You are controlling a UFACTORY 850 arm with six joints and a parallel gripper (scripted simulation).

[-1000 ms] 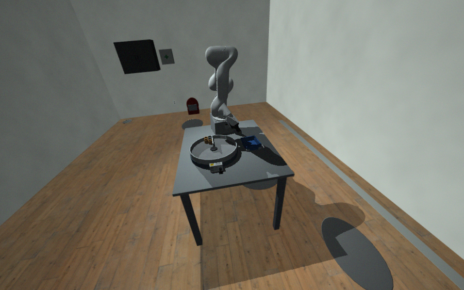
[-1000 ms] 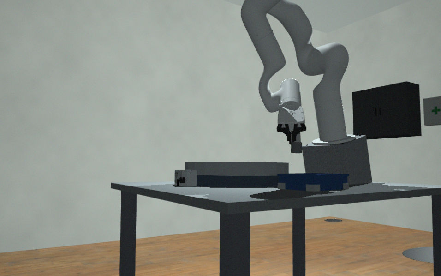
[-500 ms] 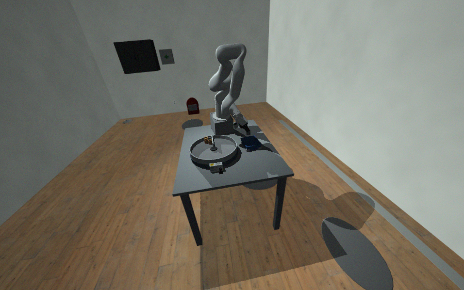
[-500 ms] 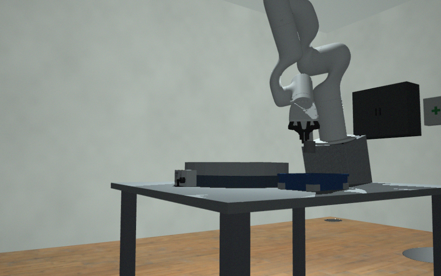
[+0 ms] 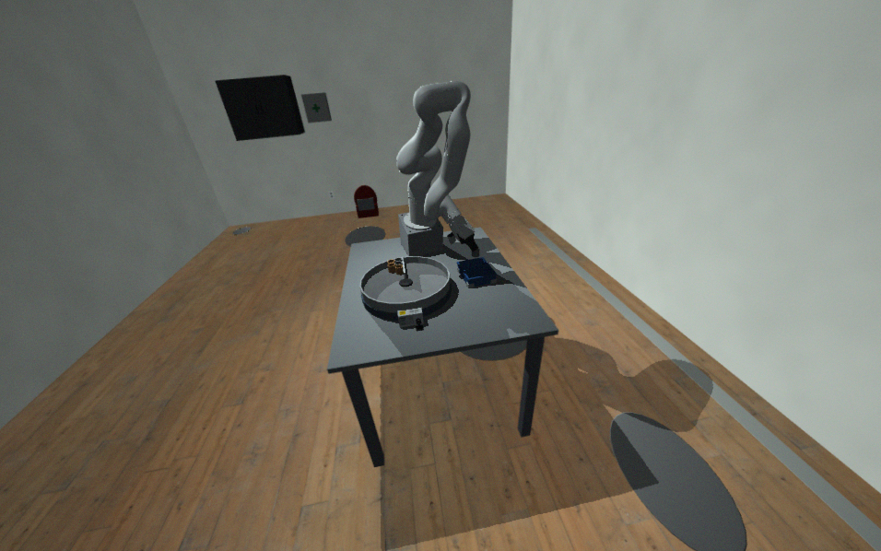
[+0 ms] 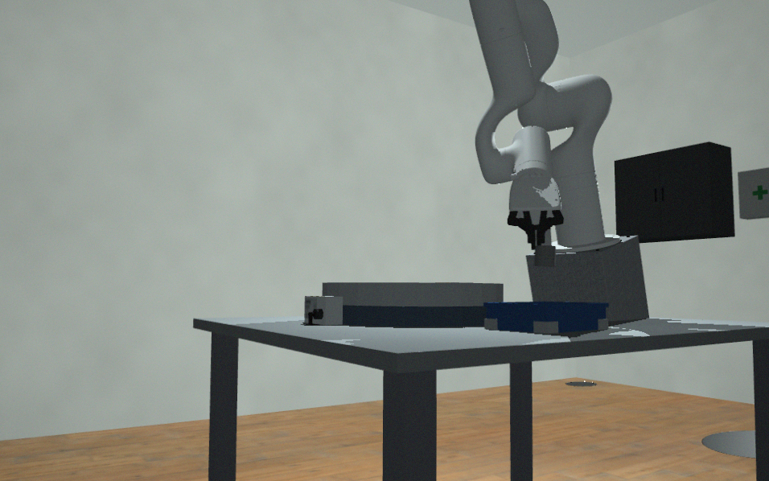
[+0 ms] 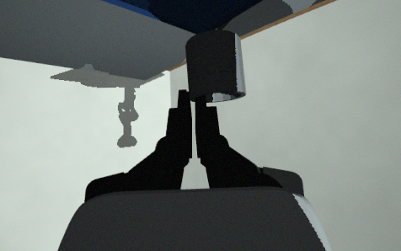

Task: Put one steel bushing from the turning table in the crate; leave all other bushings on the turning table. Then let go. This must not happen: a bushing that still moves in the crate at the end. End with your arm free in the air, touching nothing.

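Right now the blue crate is 1 cm behind my hand, 2 cm to the left of it and 15 cm below it. Round my hand: round turning table: 1 cm behind, 35 cm to the right, 12 cm below.
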